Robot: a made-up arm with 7 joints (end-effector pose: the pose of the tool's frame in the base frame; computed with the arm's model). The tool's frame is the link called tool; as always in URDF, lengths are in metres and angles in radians.
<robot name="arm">
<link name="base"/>
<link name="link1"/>
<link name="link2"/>
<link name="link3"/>
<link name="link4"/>
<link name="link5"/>
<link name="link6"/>
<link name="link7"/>
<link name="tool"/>
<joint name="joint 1" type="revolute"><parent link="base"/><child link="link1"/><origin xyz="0 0 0.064"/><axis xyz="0 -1 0"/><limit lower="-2.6" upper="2.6"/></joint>
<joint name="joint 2" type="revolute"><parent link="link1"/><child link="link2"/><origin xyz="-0.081 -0.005 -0.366"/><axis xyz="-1 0 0"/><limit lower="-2.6" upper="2.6"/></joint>
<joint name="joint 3" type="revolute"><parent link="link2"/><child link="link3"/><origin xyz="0.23 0.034 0.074"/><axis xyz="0 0 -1"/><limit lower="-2.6" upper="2.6"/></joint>
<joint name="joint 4" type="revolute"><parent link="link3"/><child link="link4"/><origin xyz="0.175 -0.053 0.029"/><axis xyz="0 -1 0"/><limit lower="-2.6" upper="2.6"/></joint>
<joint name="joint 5" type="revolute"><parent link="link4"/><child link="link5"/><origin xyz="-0.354 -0.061 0.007"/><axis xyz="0 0 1"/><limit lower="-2.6" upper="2.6"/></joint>
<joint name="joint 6" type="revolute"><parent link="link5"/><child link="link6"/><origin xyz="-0.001 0.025 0.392"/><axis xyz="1 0 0"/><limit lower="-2.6" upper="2.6"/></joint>
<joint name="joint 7" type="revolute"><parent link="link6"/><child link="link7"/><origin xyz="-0.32 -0.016 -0.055"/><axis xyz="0 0 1"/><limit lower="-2.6" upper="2.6"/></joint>
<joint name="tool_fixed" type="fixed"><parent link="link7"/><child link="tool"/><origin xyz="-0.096 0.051 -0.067"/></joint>
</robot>
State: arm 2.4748 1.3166 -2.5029 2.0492 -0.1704 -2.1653 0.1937
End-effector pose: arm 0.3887 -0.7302 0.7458 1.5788 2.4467 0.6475
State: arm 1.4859 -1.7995 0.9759 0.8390 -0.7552 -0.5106 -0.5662
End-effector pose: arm -0.1301 0.0592 0.1291 1.5064 0.4619 -1.0371
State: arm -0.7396 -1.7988 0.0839 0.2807 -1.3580 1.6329 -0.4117
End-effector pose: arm -0.1400 -0.5493 0.0104 -1.1812 0.0806 2.1613
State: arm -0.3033 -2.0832 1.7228 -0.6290 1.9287 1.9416 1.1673
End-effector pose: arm -0.5846 -0.5558 -0.4266 -1.2125 1.3308 0.8965
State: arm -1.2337 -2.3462 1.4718 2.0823 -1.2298 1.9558 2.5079
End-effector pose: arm -0.0010 0.1831 -0.3114 -1.4149 0.1257 0.5247
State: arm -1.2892 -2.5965 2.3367 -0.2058 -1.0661 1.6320 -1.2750
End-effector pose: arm -0.8217 -0.3070 -0.5574 1.7496 0.0431 0.6629
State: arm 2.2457 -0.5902 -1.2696 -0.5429 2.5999 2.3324 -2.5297
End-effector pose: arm -0.5202 -0.2299 0.3189 -1.9884 -0.9810 -1.9544
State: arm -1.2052 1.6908 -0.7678 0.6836 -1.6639 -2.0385 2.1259
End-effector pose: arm -0.3636 0.3277 0.2654 1.4200 -2.5197 -0.4155
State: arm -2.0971 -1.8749 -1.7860 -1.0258 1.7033 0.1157 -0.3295
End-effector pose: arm -0.4890 -0.6778 -0.3591 1.9600 -0.2755 1.3612
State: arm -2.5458 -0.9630 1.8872 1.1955 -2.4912 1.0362 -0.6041
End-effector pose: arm -0.1617 -0.1209 -0.0233 -1.2990 -1.8330 -0.0562
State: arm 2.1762 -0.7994 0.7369 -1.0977 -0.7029 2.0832 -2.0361
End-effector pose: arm -0.3365 -0.6433 0.4784 1.4650 2.2287 0.0551
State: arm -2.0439 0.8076 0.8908 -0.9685 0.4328 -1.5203 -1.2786
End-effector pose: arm 0.3161 0.3768 -0.0471 -2.0257 0.9180 1.2294
